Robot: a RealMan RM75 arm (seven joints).
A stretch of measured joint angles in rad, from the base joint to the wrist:
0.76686 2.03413 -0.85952 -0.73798 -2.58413 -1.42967 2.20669
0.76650 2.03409 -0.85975 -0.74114 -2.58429 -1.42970 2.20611
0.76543 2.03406 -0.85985 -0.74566 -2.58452 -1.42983 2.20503
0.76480 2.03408 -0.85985 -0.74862 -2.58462 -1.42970 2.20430
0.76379 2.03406 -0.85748 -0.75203 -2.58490 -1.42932 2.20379
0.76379 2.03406 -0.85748 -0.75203 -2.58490 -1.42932 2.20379
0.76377 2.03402 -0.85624 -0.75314 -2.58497 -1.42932 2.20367
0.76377 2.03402 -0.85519 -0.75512 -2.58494 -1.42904 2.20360
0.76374 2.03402 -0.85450 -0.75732 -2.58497 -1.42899 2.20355
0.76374 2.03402 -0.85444 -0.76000 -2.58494 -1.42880 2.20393
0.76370 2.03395 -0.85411 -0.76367 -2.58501 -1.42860 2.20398
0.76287 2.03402 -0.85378 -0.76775 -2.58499 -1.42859 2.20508
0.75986 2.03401 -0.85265 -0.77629 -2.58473 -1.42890 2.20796
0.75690 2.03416 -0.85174 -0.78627 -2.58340 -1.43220 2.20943
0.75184 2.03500 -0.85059 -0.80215 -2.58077 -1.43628 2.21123
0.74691 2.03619 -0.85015 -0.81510 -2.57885 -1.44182 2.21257
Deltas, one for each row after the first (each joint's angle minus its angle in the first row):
-0.00036 -0.00004 -0.00023 -0.00316 -0.00016 -0.00003 -0.00058
-0.00143 -0.00007 -0.00033 -0.00768 -0.00039 -0.00016 -0.00166
-0.00206 -0.00005 -0.00033 -0.01064 -0.00049 -0.00003 -0.00239
-0.00307 -0.00007 0.00204 -0.01405 -0.00077 0.00035 -0.00290
-0.00307 -0.00007 0.00204 -0.01405 -0.00077 0.00035 -0.00290
-0.00309 -0.00011 0.00328 -0.01516 -0.00084 0.00035 -0.00302
-0.00309 -0.00011 0.00433 -0.01714 -0.00081 0.00063 -0.00309
-0.00312 -0.00011 0.00502 -0.01934 -0.00084 0.00068 -0.00314
-0.00312 -0.00011 0.00508 -0.02202 -0.00081 0.00087 -0.00276
-0.00316 -0.00018 0.00541 -0.02569 -0.00088 0.00107 -0.00271
-0.00399 -0.00011 0.00574 -0.02977 -0.00086 0.00108 -0.00161
-0.00700 -0.00012 0.00687 -0.03831 -0.00060 0.00077 0.00127
-0.00996 0.00003 0.00778 -0.04829 0.00073 -0.00253 0.00274
-0.01502 0.00087 0.00893 -0.06417 0.00336 -0.00661 0.00454
-0.01995 0.00206 0.00937 -0.07712 0.00528 -0.01215 0.00588

